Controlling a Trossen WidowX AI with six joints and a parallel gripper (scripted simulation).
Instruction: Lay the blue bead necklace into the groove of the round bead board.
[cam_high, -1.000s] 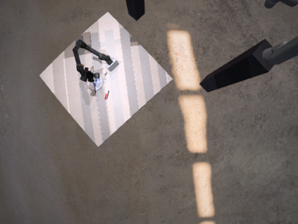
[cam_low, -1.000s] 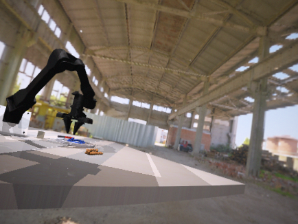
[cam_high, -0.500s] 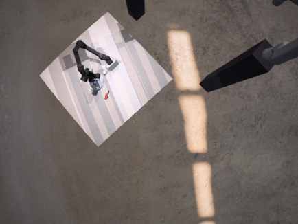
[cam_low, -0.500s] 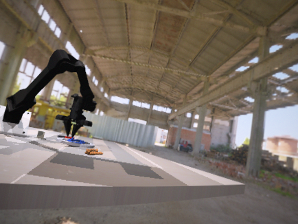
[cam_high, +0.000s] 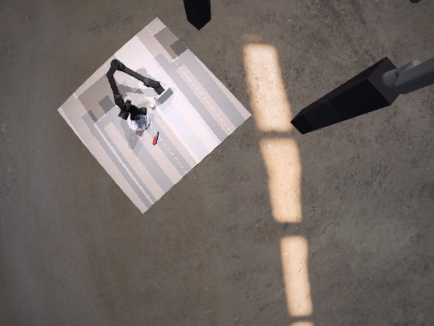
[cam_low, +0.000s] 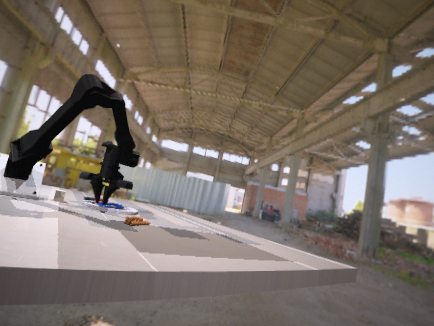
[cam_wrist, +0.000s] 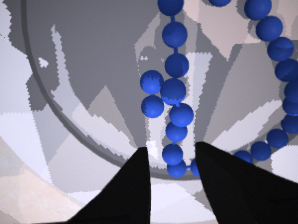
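My gripper tip is 5 cm short of the round white bead board, 2 cm to the right of it and 1 cm above it. Also, from my gripper tip: small white block 13 cm behind, 3 cm to the left; then red pen-like object 6 cm ahead, 25 cm to the left, 1 cm below.
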